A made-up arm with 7 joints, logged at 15 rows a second.
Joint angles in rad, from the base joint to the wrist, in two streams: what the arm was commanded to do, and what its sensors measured. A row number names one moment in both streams.
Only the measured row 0 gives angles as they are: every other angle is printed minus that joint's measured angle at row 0.
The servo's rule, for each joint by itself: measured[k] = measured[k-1] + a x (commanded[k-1-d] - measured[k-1]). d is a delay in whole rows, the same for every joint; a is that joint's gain. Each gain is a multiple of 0.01, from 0.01 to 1. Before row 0 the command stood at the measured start. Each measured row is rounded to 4 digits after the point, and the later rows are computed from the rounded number. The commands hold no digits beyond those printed.
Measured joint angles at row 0:
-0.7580 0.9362 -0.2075 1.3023 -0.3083 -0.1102 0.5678
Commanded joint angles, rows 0 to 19:
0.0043 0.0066 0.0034 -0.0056 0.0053 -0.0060 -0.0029
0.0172 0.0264 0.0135 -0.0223 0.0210 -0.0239 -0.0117
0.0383 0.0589 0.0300 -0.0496 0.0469 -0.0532 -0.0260
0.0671 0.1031 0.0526 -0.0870 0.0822 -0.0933 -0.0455
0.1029 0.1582 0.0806 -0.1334 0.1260 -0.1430 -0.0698
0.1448 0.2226 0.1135 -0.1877 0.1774 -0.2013 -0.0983
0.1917 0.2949 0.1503 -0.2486 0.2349 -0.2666 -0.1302
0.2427 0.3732 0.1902 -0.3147 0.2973 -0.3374 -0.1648
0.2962 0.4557 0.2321 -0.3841 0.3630 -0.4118 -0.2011
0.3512 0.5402 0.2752 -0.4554 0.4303 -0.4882 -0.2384
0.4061 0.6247 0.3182 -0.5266 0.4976 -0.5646 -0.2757
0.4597 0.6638 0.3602 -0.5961 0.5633 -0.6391 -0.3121
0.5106 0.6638 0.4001 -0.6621 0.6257 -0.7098 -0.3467
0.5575 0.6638 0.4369 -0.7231 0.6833 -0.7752 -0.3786
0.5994 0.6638 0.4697 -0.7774 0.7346 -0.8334 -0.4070
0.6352 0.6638 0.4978 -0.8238 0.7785 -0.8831 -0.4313
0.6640 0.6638 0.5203 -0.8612 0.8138 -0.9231 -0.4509
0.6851 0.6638 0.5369 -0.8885 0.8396 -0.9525 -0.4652
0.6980 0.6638 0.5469 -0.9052 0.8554 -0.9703 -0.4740
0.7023 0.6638 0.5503 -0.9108 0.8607 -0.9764 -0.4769
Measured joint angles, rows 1 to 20:
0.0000 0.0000 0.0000 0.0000 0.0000 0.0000 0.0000
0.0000 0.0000 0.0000 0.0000 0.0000 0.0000 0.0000
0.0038 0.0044 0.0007 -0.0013 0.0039 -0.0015 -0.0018
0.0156 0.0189 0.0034 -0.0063 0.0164 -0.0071 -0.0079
0.0356 0.0453 0.0090 -0.0167 0.0387 -0.0186 -0.0191
0.0633 0.0834 0.0182 -0.0336 0.0705 -0.0373 -0.0355
0.0981 0.1328 0.0313 -0.0576 0.1110 -0.0637 -0.0568
0.1392 0.1921 0.0486 -0.0888 0.1595 -0.0981 -0.0825
0.1854 0.2599 0.0700 -0.1272 0.2145 -0.1402 -0.1121
0.2358 0.3347 0.0952 -0.1722 0.2749 -0.1895 -0.1448
0.2890 0.4146 0.1239 -0.2231 0.3392 -0.2451 -0.1797
0.3437 0.4975 0.1557 -0.2789 0.4057 -0.3059 -0.2161
0.3986 0.5815 0.1898 -0.3383 0.4728 -0.3706 -0.2531
0.4524 0.6358 0.2256 -0.4002 0.5389 -0.4377 -0.2897
0.5036 0.6543 0.2622 -0.4631 0.6023 -0.5057 -0.3250
0.5510 0.6606 0.2989 -0.5255 0.6614 -0.5731 -0.3582
0.5936 0.6627 0.3348 -0.5860 0.7148 -0.6382 -0.3885
0.6302 0.6634 0.3690 -0.6431 0.7613 -0.6994 -0.4150
0.6599 0.6637 0.4008 -0.6954 0.7996 -0.7553 -0.4373
0.6821 0.6638 0.4294 -0.7417 0.8288 -0.8046 -0.4546
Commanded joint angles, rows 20 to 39:
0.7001 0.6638 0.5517 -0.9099 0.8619 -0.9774 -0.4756
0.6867 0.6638 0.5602 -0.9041 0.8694 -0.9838 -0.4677
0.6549 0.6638 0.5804 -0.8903 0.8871 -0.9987 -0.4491
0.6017 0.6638 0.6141 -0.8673 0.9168 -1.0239 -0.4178
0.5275 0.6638 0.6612 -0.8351 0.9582 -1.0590 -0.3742
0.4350 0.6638 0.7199 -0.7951 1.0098 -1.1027 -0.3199
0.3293 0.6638 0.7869 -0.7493 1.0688 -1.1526 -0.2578
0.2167 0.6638 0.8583 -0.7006 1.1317 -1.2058 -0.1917
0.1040 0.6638 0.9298 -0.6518 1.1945 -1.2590 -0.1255
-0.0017 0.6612 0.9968 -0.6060 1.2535 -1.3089 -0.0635
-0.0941 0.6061 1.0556 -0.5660 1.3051 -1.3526 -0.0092
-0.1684 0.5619 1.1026 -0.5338 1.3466 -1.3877 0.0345
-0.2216 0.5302 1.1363 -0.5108 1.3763 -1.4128 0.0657
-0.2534 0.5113 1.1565 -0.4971 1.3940 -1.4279 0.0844
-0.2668 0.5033 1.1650 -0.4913 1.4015 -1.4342 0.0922
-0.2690 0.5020 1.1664 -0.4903 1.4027 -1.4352 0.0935
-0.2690 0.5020 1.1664 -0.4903 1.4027 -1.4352 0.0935
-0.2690 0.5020 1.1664 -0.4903 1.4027 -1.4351 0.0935
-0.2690 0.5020 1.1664 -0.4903 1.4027 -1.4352 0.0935
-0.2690 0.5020 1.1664 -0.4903 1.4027 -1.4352 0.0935
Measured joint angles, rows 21 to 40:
0.6961 0.6638 0.4541 -0.7809 0.8482 -0.8460 -0.4666
0.7016 0.6638 0.4743 -0.8121 0.8573 -0.8786 -0.4730
0.7003 0.6638 0.4906 -0.8356 0.8607 -0.9033 -0.4746
0.6883 0.6638 0.5052 -0.8520 0.8671 -0.9234 -0.4703
0.6589 0.6638 0.5210 -0.8612 0.8817 -0.9422 -0.4572
0.6086 0.6638 0.5406 -0.8627 0.9073 -0.9626 -0.4328
0.5372 0.6638 0.5659 -0.8561 0.9445 -0.9867 -0.3965
0.4473 0.6638 0.5982 -0.8415 0.9922 -1.0157 -0.3490
0.3435 0.6638 0.6378 -0.8194 1.0481 -1.0499 -0.2925
0.2319 0.6638 0.6841 -0.7909 1.1091 -1.0889 -0.2300
0.1193 0.6638 0.7357 -0.7575 1.1714 -1.1314 -0.1652
0.0128 0.6621 0.7905 -0.7211 1.2313 -1.1758 -0.1021
-0.0813 0.6251 0.8462 -0.6839 1.2852 -1.2200 -0.0445
-0.1579 0.5834 0.9000 -0.6479 1.3300 -1.2619 0.0045
-0.2140 0.5483 0.9496 -0.6150 1.3638 -1.2996 0.0424
-0.2487 0.5239 0.9930 -0.5867 1.3858 -1.3317 0.0684
-0.2646 0.5103 1.0291 -0.5638 1.3973 -1.3573 0.0832
-0.2685 0.5048 1.0579 -0.5462 1.4012 -1.3768 0.0896
-0.2689 0.5030 1.0807 -0.5328 1.4023 -1.3914 0.0920
-0.2690 0.5023 1.0987 -0.5226 1.4026 -1.4023 0.0929

